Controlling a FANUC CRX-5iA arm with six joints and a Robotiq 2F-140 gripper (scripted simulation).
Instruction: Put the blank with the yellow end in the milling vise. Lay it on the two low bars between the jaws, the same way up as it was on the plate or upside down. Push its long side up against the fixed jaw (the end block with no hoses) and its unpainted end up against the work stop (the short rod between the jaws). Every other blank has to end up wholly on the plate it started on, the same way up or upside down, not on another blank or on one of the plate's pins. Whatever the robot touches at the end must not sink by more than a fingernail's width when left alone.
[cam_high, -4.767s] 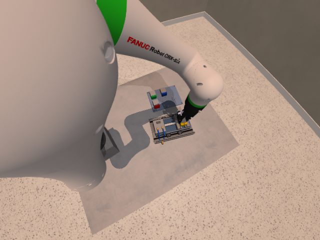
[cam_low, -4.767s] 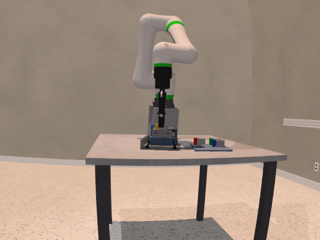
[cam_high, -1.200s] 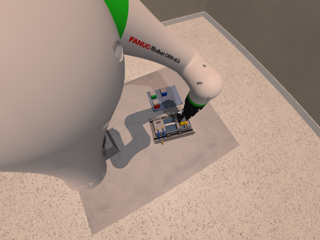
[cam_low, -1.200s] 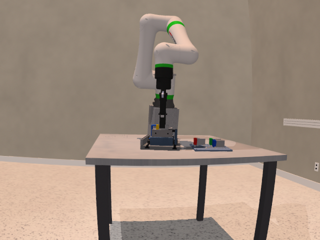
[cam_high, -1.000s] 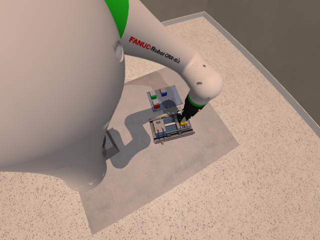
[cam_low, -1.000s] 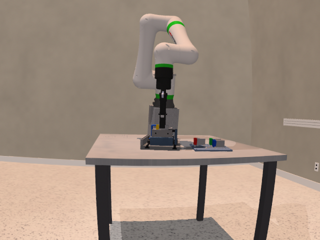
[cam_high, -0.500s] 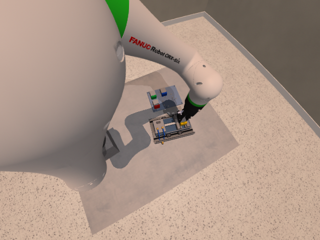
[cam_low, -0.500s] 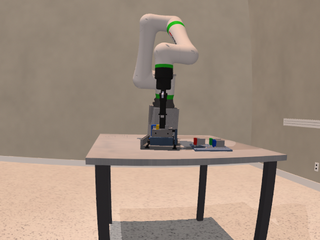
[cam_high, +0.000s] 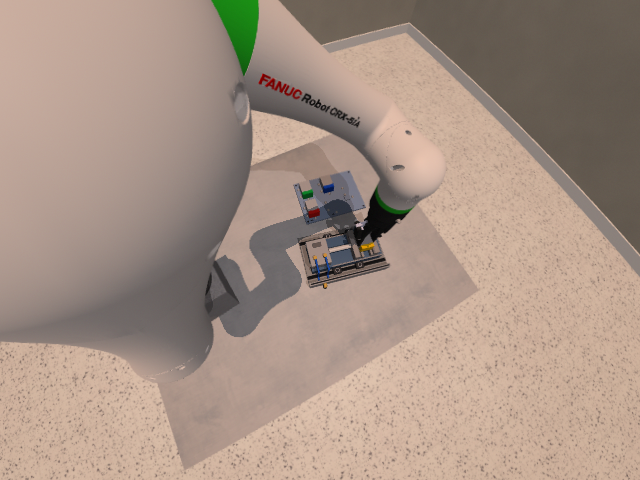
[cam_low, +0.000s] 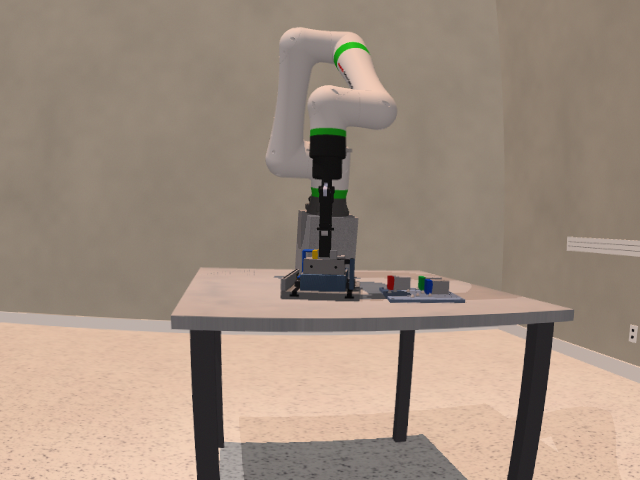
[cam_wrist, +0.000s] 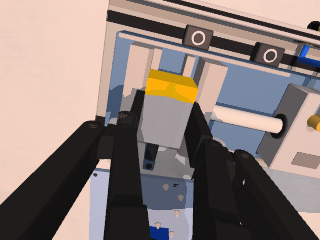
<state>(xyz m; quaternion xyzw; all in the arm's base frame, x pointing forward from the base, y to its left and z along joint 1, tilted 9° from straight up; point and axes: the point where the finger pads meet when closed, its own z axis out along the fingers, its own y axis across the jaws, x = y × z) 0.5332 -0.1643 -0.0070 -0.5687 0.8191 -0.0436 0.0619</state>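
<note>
Now: hand 3 cm above the yellow-ended blank. Round my hand: work stop rod 2 cm ahead, 4 cm to the left, 4 cm below; then fixed jaw 3 cm ahead, 1 cm to the right, 6 cm below; then red-ended blank 6 cm behind, 23 cm to the left, 11 cm below.
</note>
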